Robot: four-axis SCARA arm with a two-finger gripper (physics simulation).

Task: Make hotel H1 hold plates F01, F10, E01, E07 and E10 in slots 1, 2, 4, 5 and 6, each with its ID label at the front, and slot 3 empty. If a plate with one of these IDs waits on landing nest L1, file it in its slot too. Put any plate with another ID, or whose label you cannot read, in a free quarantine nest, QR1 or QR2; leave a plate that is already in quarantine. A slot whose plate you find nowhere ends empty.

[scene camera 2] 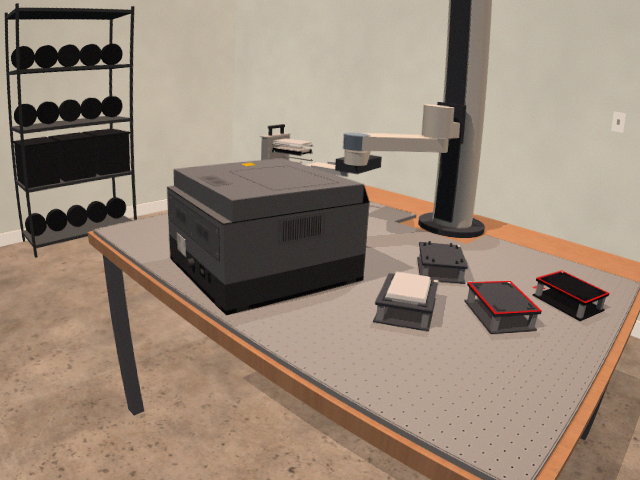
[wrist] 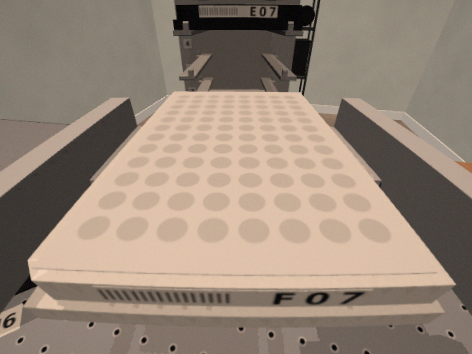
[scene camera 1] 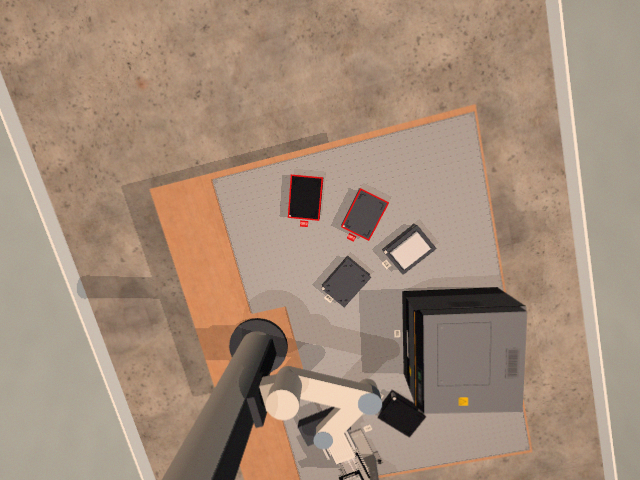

Labels:
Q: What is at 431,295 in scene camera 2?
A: A landing nest L1.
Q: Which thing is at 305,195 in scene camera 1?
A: A red-rimmed quarantine nest.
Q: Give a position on a red-rimmed quarantine nest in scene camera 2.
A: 569,284

